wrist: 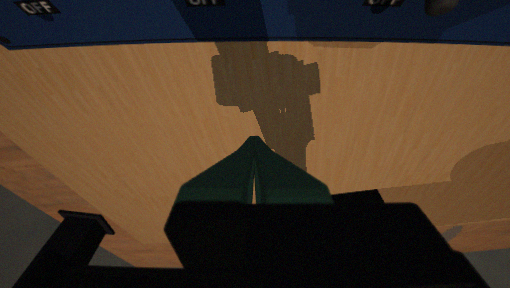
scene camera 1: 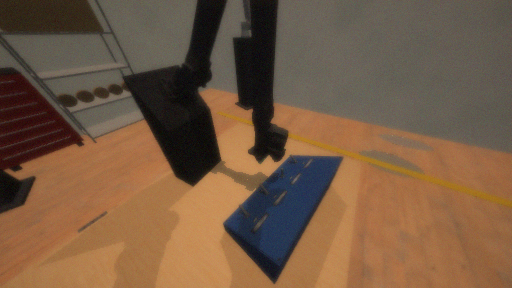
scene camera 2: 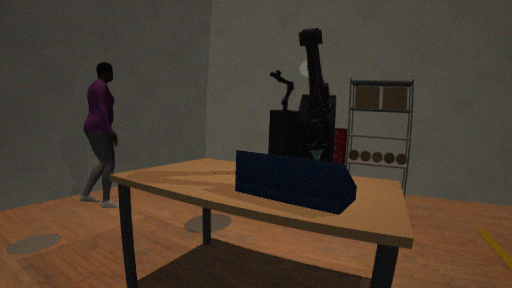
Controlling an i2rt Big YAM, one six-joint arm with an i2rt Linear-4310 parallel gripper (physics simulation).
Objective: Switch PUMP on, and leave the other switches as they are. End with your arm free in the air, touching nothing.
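Seen in the pictures: gripper, fingertip midpoint: (wrist: 254,143) (scene camera 1: 259,163); arm's base at its link origin: (scene camera 1: 178,88).
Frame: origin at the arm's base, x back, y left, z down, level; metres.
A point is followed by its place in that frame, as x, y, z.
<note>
The blue switch panel (scene camera 1: 300,210) @[-0.600, 0.109, 0.266] (scene camera 2: 290,175) @[-0.609, 0.231, 0.326] (wrist: 125,30) @[-0.363, 0.285, 0.379] stands on the table, its back toward scene camera 2. Several grey levers rise from its sloped face, among them a near one (scene camera 1: 244,211) @[-0.457, -0.014, 0.330], a second one (scene camera 1: 263,189) @[-0.433, 0.100, 0.329] and a far one (scene camera 1: 293,159) @[-0.396, 0.337, 0.332]. The pale name labels are too blurred to read, so I cannot tell which is PUMP. In the wrist view OFF marks show along the panel's edge, with one lever (wrist: 442,6) @[-0.413, 0.105, 0.314] at the top right. My gripper (wrist: 254,143) @[-0.321, 0.175, 0.312] (scene camera 2: 317,154) @[-0.321, 0.175, 0.312] is shut and empty, beside the panel's lever-side edge near its far end, above the table.
The wooden table (scene camera 2: 175,187) @[-0.857, -0.258, 0.445] bears the panel. A black pedestal (scene camera 1: 175,130) @[-0.118, -0.085, 0.115] stands behind the table. A red drawer cabinet (scene camera 1: 35,115) and a shelf rack (scene camera 2: 381,110) stand farther back. A person in purple (scene camera 2: 100,107) stands left of the table.
</note>
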